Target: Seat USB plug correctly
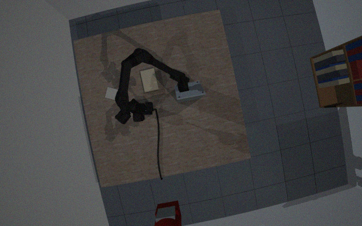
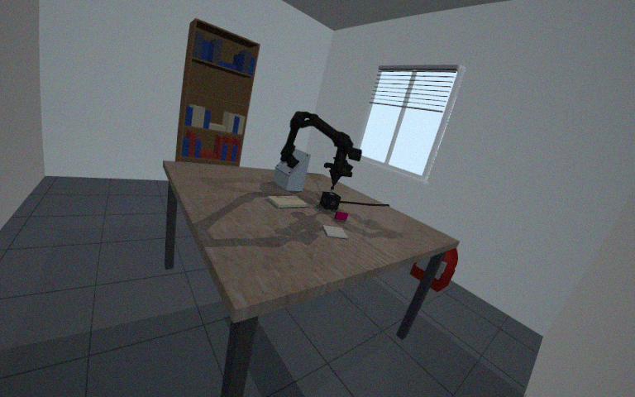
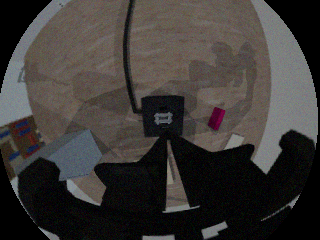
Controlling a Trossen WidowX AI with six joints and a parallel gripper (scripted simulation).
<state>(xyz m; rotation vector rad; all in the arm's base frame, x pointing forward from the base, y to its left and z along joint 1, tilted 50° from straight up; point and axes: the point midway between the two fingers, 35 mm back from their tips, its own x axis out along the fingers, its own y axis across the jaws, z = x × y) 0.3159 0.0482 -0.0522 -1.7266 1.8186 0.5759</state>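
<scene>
Right now the pale USB plug is 20 mm below my gripper tip. Round my gripper tip: magenta block: 150 mm ahead, 50 mm to the right, 110 mm below; pale book: 70 mm behind, 230 mm to the right, 120 mm below.
</scene>
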